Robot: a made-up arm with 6 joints.
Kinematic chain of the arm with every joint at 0, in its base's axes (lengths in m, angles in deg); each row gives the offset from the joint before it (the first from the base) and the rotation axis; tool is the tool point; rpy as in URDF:
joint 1: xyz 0 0 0.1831 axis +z
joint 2: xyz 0 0 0 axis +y
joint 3: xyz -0.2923 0 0.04 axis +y
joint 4: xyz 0.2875 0 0.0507 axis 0.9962 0 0.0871
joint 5: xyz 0 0 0 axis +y
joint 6: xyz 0.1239 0 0.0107 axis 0.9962 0 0.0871
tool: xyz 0 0 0 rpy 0 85 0
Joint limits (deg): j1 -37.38..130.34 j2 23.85..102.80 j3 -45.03..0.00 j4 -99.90..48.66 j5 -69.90..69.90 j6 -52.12..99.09
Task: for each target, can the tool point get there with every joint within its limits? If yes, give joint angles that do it. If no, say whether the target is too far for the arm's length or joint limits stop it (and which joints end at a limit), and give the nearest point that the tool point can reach.
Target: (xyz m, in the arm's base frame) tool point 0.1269 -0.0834 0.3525
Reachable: yes | joints -6.17 29.78 -30.14 -44.57 52.51 -25.99
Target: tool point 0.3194 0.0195 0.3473
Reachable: yes | joints -6.89 70.93 -34.89 -44.18 -41.82 33.56
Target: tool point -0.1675 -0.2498 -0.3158
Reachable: no: joint limits stop it (at a limit: joint 1, joint 2, joint 3) | nearest point 0.0194 -0.0967 0.0628 | short by 0.449 m
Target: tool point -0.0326 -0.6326 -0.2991
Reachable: no: too far | nearest point 0.1240 -0.2069 0.1003 | short by 0.604 m
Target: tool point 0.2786 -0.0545 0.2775
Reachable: yes | joints -6.11 66.57 -34.58 -39.26 18.11 -22.50
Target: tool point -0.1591 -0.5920 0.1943
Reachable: no: joint limits stop it (at a limit: joint 1, joint 5) | nearest point 0.1142 -0.2343 0.1943 | short by 0.450 m
